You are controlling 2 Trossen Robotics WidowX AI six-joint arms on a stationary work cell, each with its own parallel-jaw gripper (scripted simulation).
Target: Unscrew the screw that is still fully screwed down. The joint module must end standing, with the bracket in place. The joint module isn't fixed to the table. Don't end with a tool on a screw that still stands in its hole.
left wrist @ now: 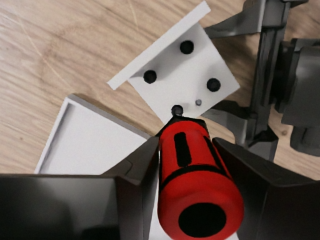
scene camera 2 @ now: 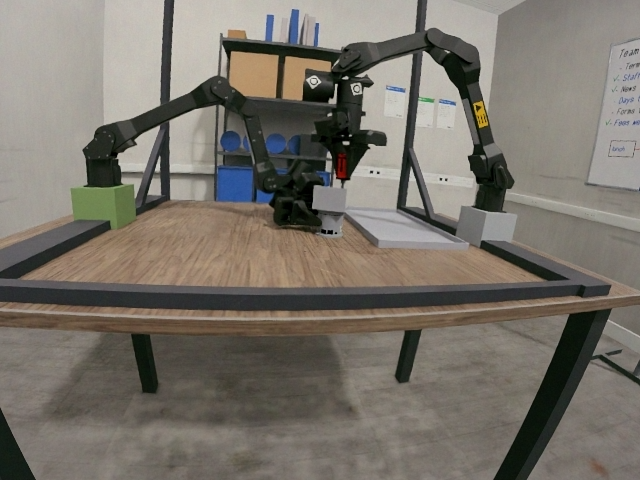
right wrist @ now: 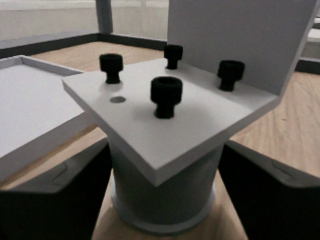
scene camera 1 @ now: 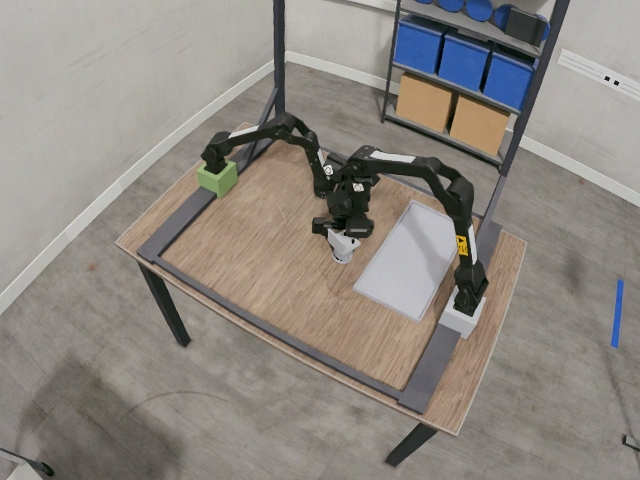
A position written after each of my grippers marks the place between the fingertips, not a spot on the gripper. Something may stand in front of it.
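My left gripper [scene camera 2: 343,176] is visible to me in scene camera 2, and I find that left gripper [scene camera 1: 354,228] in scene camera 1 and the same gripper [left wrist: 185,144] in the left wrist view. My right gripper [scene camera 2: 331,222] is in scene camera 2 as well, while the right wrist view gives me another look at the right gripper [right wrist: 164,143]. There is also a shallow grey tray [scene camera 1: 405,272], and scene camera 2 shows me the tray [scene camera 2: 393,230] too.
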